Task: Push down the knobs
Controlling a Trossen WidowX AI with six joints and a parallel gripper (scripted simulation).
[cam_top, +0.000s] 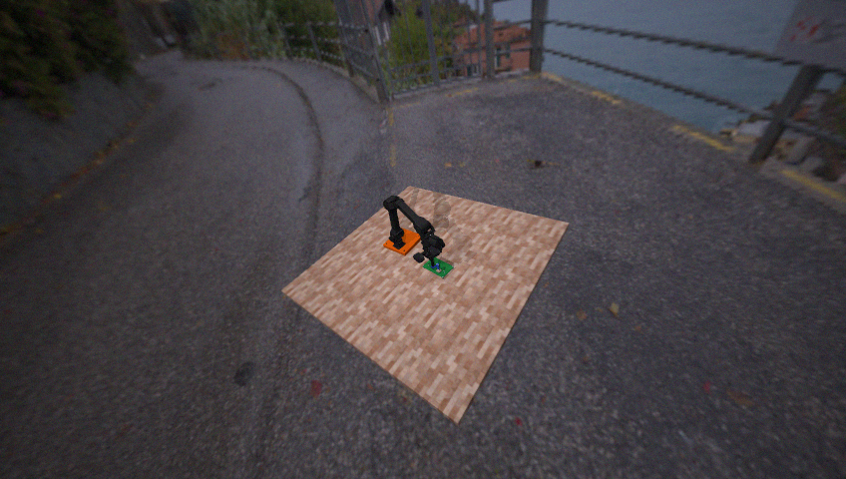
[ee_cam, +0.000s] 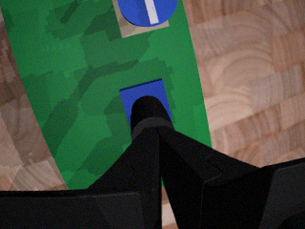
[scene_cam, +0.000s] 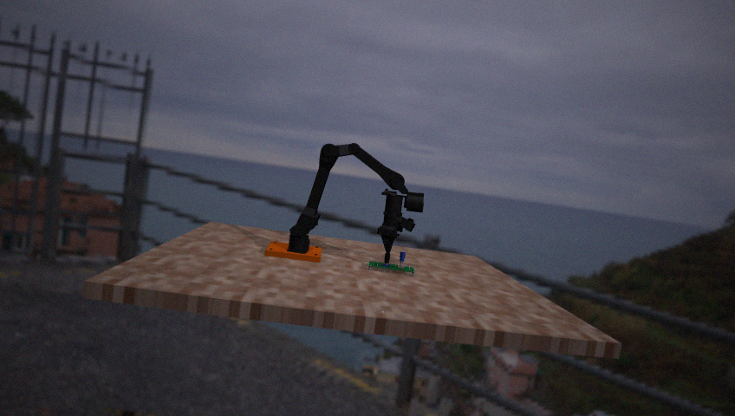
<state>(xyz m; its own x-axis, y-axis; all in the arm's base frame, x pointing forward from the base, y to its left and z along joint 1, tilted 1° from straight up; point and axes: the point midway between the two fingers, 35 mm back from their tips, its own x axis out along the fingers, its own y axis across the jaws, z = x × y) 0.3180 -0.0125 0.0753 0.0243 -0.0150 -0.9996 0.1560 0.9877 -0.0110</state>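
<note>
Right now my gripper tip is 5 cm short of the blue knob and 1 cm to the left of it. Also, from my gripper tip: black knob: 2 cm below.
</note>
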